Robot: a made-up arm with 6 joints. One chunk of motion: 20 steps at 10 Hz.
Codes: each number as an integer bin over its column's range. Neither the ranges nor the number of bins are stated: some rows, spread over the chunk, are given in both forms.
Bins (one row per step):
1: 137 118 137 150 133 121
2: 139 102 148 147 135 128
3: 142 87 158 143 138 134
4: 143 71 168 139 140 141
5: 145 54 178 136 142 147
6: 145 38 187 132 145 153
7: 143 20 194 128 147 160
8: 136 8 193 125 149 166
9: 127 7 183 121 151 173
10: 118 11 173 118 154 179
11: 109 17 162 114 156 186
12: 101 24 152 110 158 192
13: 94 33 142 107 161 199
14: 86 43 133 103 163 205
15: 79 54 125 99 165 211
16: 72 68 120 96 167 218
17: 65 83 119 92 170 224
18: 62 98 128 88 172 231
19: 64 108 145 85 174 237
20: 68 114 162 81 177 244
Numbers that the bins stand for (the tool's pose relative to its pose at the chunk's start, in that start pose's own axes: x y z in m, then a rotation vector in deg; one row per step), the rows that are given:
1: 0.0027 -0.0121 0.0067 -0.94 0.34 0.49
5: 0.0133 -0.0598 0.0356 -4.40 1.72 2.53
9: -0.0107 -0.0948 0.0392 -8.11 3.09 4.57
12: -0.0453 -0.0821 0.0173 -10.82 4.16 6.06
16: -0.0840 -0.0493 -0.0053 -14.28 5.54 8.10
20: -0.0893 -0.0151 0.0244 -17.99 7.07 10.14
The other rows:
2: 0.0053 -0.0240 0.0145 -1.68 0.65 1.04
3: 0.0093 -0.0352 0.0215 -2.67 1.11 1.51
4: 0.0107 -0.0471 0.0286 -3.66 1.41 2.06
6: 0.0133 -0.0717 0.0420 -5.39 2.18 3.00
7: 0.0107 -0.0851 0.0469 -6.38 2.48 3.55
8: 0.0013 -0.0940 0.0462 -7.12 2.79 4.02
10: -0.0227 -0.0918 0.0321 -8.85 3.55 5.04
11: -0.0347 -0.0873 0.0244 -9.84 3.86 5.59
13: -0.0547 -0.0754 0.0102 -11.56 4.62 6.61
14: -0.0653 -0.0680 0.0039 -12.55 4.93 7.08
15: -0.0747 -0.0598 -0.0018 -13.54 5.24 7.55
17: -0.0933 -0.0382 -0.0060 -15.27 6.00 8.57
18: -0.0973 -0.0270 0.0004 -16.26 6.31 9.12
19: -0.0947 -0.0195 0.0124 -17.00 6.61 9.59

